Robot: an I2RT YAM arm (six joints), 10 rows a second.
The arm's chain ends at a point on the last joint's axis. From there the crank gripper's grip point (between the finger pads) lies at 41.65 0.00 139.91 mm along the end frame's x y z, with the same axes.
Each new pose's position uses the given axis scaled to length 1; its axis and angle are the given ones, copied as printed.
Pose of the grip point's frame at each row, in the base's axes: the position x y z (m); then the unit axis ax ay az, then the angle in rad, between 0 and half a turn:
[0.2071 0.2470 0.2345 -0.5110 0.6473 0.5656 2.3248]
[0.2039 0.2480 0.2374 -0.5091 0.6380 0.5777 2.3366]
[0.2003 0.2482 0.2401 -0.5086 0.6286 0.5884 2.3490]
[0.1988 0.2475 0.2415 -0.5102 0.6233 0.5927 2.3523]
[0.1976 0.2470 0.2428 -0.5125 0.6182 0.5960 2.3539]
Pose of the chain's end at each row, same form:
[0.2194 0.1146 0.2948 -0.5110 0.6473 0.5656 2.3248]
[0.2198 0.1149 0.2952 -0.5091 0.6380 0.5777 2.3366]
[0.2198 0.1147 0.2957 -0.5086 0.6286 0.5884 2.3490]
[0.2199 0.1138 0.2962 -0.5102 0.6233 0.5927 2.3523]
[0.2199 0.1132 0.2967 -0.5125 0.6182 0.5960 2.3539]

